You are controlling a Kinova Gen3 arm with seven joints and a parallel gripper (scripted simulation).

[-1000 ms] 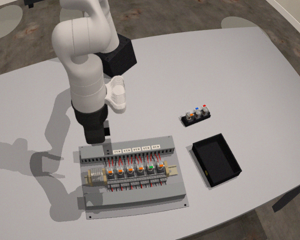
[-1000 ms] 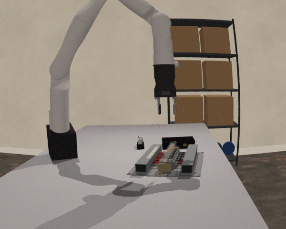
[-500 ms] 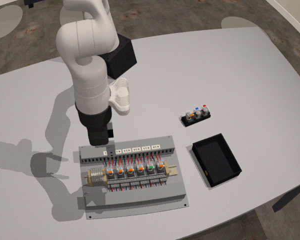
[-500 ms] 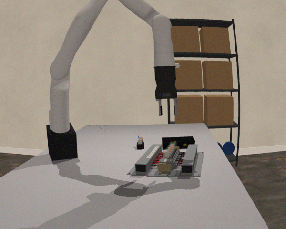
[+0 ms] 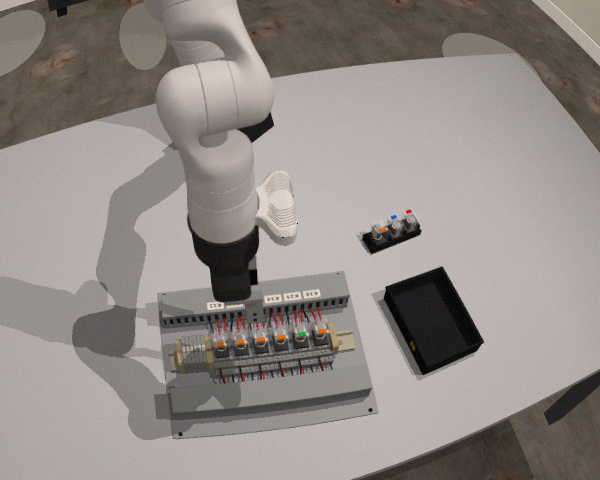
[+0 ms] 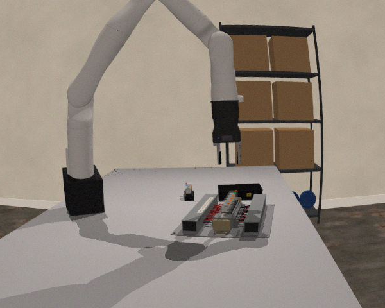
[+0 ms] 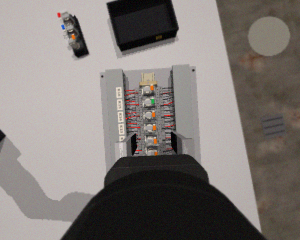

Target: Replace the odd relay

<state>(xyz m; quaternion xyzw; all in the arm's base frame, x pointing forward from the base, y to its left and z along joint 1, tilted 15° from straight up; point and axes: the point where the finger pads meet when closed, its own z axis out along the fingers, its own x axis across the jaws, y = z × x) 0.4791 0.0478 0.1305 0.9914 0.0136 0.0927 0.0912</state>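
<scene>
My hand is 14 cm above the green-button relay, 7 cm to the right of it and 1 cm past it. The rest, counted from my hand: spare holder (27 cm to the left, 20 cm behind, 18 cm below); blue-button relay (27 cm to the left, 20 cm behind, 16 cm below); black tray (29 cm to the left, 17 cm below, 1 cm behind).
</scene>
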